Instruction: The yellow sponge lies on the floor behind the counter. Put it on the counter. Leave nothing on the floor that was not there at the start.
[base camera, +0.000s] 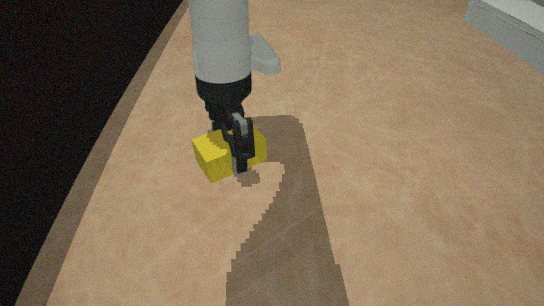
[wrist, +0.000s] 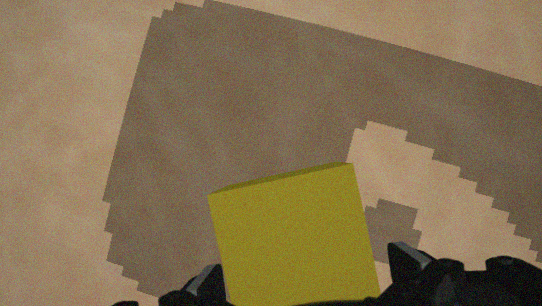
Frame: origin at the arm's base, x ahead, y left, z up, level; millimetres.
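Seen in the pictures: gripper, between the fingertips: (base camera: 229, 154) (wrist: 305, 273).
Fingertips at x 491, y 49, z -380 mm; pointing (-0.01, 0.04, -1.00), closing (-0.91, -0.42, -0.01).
A point is followed by its place in that frame.
The yellow sponge (base camera: 215, 167) {y 67, x 448, z -368 mm} (wrist: 295, 235) {y 25, x 504, z -351 mm} lies on the floor, a thick block with its top partly in shadow in the base camera view. My gripper (base camera: 230, 148) {y 49, x 491, z -380 mm} (wrist: 305, 273) {y 49, x 491, z -380 mm} points down over it and is open. One finger is in front of the sponge's near long side in the base camera view; the far finger is mostly hidden. In the wrist view a fingertip stands on each side of the sponge, with a gap on the right and a very narrow one on the left. I cannot make out the counter for certain.
The tan floor (base camera: 410, 175) {y -238, x 441, z -397 mm} (wrist: 50, 100) {y 5, x 668, z -396 mm} carries the arm's dark shadow. A black area (base camera: 55, 75) {y 253, x 454, z -207 mm} bounds it along the left in the base camera view, with a shaded strip of floor beside it. A light grey, box-like thing (base camera: 505, 27) {y -807, x 1023, z -339 mm} stands at the upper right.
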